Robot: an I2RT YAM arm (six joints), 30 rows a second.
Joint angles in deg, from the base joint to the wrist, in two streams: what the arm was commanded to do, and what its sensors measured. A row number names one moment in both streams.
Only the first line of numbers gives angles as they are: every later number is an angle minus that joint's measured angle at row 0.
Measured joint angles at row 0:
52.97, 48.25, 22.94, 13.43, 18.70, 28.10
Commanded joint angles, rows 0 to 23:
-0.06, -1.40, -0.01, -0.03, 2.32, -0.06
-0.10, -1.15, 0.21, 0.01, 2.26, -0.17
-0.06, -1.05, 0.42, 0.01, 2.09, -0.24
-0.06, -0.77, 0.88, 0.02, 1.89, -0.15
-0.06, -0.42, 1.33, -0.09, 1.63, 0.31
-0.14, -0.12, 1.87, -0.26, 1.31, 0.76
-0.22, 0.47, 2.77, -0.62, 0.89, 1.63
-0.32, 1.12, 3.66, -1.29, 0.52, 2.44
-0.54, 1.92, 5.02, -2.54, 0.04, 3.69
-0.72, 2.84, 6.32, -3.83, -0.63, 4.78
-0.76, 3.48, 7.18, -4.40, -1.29, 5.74
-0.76, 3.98, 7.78, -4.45, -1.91, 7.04
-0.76, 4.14, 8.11, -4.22, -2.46, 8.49
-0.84, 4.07, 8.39, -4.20, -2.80, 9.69
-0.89, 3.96, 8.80, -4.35, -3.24, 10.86
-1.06, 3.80, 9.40, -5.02, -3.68, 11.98
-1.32, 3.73, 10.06, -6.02, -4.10, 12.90
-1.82, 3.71, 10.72, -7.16, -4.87, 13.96
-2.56, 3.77, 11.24, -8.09, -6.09, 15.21
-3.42, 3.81, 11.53, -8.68, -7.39, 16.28
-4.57, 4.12, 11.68, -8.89, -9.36, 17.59
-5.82, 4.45, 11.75, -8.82, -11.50, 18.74
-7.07, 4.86, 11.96, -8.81, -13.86, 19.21
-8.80, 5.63, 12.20, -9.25, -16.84, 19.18
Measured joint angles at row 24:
-6.23, 4.98, 10.53, -9.03, -9.97, 14.31
